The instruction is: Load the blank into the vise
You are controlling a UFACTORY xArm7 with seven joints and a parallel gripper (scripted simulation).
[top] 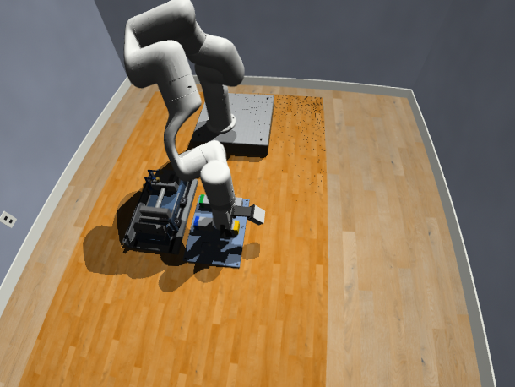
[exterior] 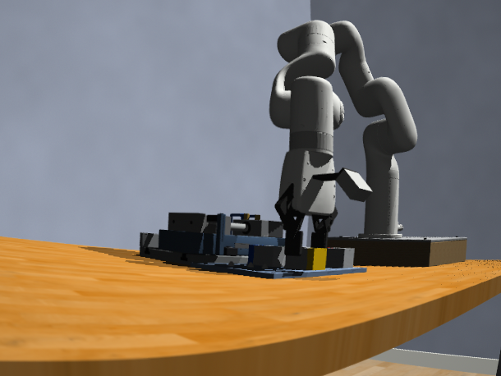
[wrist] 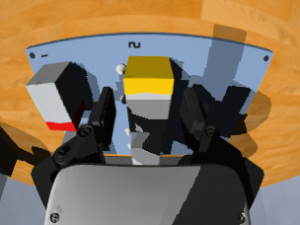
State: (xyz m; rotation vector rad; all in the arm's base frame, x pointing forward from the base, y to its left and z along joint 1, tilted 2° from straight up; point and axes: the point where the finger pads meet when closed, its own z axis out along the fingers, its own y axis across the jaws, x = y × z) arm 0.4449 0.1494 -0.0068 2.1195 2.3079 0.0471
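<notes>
The yellow-ended blank lies 2 cm below my hand. The rest, counted from my hand: infeed plate (4 cm to the right, 4 cm below, 1 cm ahead); then blue-ended blank (9 cm to the right, 2 cm below, 1 cm ahead); then red-ended blank (9 cm behind, 2 cm below, 1 cm to the right).
</notes>
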